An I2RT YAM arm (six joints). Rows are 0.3 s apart.
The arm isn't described. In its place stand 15 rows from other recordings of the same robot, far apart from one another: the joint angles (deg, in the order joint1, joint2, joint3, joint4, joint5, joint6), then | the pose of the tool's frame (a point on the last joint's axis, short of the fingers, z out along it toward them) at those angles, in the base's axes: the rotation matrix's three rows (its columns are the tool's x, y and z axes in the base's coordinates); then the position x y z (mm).
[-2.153, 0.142, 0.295, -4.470, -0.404, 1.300] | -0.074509 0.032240 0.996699; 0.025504 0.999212 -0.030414; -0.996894 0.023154 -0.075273; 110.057 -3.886 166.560
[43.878, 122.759, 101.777, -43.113, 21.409, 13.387] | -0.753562 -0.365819 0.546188; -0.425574 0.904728 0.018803; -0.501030 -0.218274 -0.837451; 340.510 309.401 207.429
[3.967, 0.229, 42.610, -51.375, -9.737, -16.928] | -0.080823 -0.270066 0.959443; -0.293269 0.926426 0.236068; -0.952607 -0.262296 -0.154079; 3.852 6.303 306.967
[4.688, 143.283, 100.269, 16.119, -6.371, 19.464] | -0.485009 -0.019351 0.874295; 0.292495 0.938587 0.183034; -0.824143 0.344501 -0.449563; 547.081 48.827 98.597
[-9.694, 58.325, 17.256, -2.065, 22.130, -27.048] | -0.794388 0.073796 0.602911; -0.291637 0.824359 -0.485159; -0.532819 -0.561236 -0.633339; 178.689 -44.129 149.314
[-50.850, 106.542, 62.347, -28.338, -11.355, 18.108] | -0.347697 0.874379 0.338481; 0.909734 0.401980 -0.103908; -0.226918 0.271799 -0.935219; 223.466 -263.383 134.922
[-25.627, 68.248, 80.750, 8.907, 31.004, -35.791] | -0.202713 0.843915 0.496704; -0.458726 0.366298 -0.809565; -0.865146 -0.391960 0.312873; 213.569 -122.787 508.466
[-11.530, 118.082, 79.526, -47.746, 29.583, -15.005] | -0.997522 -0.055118 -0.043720; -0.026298 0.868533 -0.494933; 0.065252 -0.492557 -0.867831; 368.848 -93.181 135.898
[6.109, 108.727, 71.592, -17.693, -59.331, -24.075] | -0.518971 -0.830916 0.200618; -0.264810 0.379436 0.886512; -0.812739 0.406949 -0.416951; 383.915 71.886 188.120
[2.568, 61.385, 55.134, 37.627, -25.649, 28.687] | 0.259678 -0.608980 0.749474; 0.444806 0.764295 0.466906; -0.857155 0.212125 0.469348; 233.291 25.889 433.459
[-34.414, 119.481, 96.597, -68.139, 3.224, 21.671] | -0.558476 0.828217 -0.046491; 0.829510 0.557310 -0.036322; -0.004173 -0.058849 -0.998258; 326.398 -226.033 193.798
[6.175, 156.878, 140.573, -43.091, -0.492, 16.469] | -0.852331 0.135275 0.505205; 0.192924 0.979170 0.063297; -0.486119 0.151416 -0.860675; 567.237 61.679 111.642
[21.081, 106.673, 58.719, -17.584, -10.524, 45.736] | -0.896582 0.312140 0.314180; 0.408967 0.855772 0.316861; -0.169962 0.412581 -0.894925; 323.788 131.785 125.431
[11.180, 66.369, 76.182, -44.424, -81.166, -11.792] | -0.376334 -0.924015 -0.067596; -0.106371 -0.029385 0.993892; -0.920358 0.381226 -0.087229; 199.948 75.377 411.105
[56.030, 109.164, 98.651, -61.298, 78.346, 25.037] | -0.479563 0.227640 0.847466; -0.558790 0.665419 -0.494947; -0.676590 -0.710914 -0.191907; 243.390 298.851 300.028
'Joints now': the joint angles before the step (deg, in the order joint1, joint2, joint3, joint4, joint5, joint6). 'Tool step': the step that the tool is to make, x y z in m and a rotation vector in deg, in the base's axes. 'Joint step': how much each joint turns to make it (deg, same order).
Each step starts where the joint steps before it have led.
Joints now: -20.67, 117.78, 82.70, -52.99, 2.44, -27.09
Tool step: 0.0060, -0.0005, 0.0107, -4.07, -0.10, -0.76
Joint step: 0.60, -0.15, 2.28, -1.01, 3.84, 1.18
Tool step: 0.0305, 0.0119, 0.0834, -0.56, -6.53, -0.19
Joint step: 2.90, -0.03, 18.96, -12.95, -1.20, 3.26
